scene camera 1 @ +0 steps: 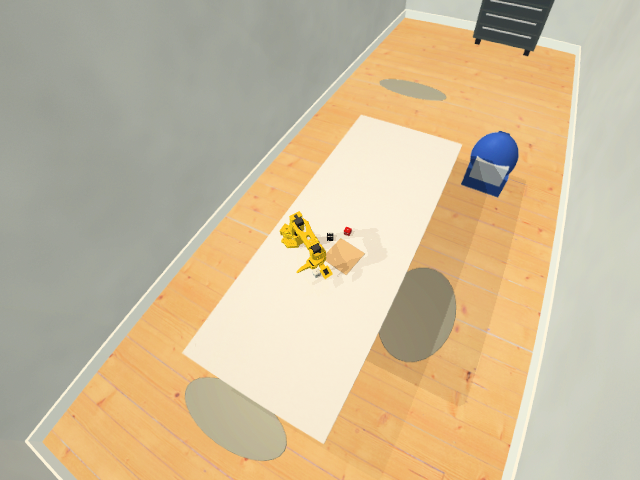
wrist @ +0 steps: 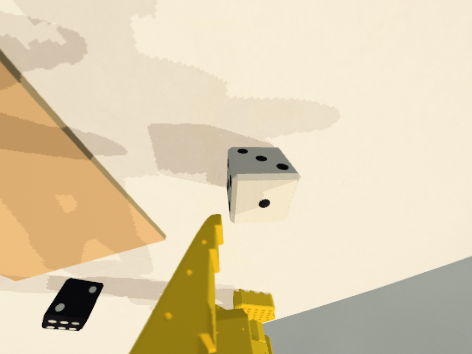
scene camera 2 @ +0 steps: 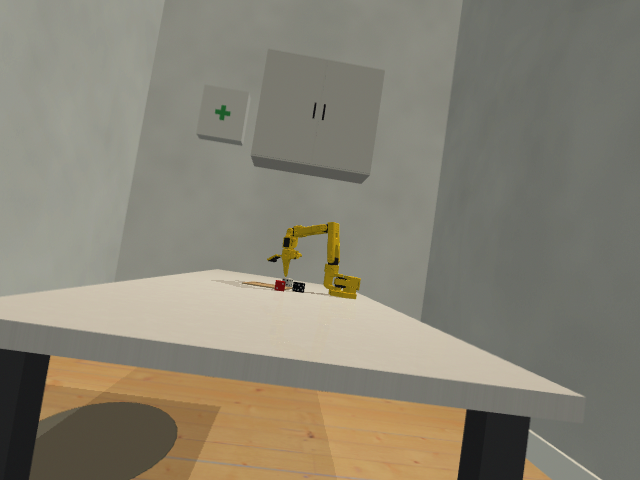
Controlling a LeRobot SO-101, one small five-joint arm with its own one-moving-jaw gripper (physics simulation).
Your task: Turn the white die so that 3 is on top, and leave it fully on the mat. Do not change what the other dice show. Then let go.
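Frame: origin at the arm's base, x ahead, y left, z up, level; millimetres.
Seen in the pictures: hand, tool point: (scene camera 1: 319, 267) (wrist: 222, 224) (scene camera 2: 286, 275); arm's base, link origin: (scene camera 1: 297, 240) (wrist: 226, 302) (scene camera 2: 336, 295).
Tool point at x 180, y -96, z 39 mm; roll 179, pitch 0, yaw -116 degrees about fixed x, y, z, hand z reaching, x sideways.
Offsets run from my tool point to a thing's top centre. Level surfaces: height alone.
The white die @(dx -8, dy -18, dz -9 mm) (scene camera 1: 316, 273) (scene camera 2: 287, 282) (wrist: 265, 197) lies on the table, off the mat. In the wrist view its 1 is on top, and 3 is on the shaded side face at the upper edge; a third face shows as a sliver at left. The tan square mat @(dx +54, dy +119, dz -35 mm) (scene camera 1: 351, 253) (scene camera 2: 253, 283) (wrist: 45, 205) lies to the left of the die in the wrist view. My gripper (scene camera 1: 307, 270) (scene camera 2: 293, 265) is fully open and empty. In the wrist view its fixed jaw (wrist: 200, 270) ends just below and left of the die, and the moving jaw is out of the picture.
The black die @(dx -44, dy +178, dz -9 mm) (scene camera 1: 329, 236) (scene camera 2: 298, 286) (wrist: 76, 297) lies off the mat with 2 on top and 6 on a side. The red die @(dx +15, dy +242, dz -9 mm) (scene camera 1: 347, 230) (scene camera 2: 279, 285) lies off the mat near the black one. All stand on the pale table @(dz -39 mm) (scene camera 1: 289, 330) (scene camera 2: 248, 315).
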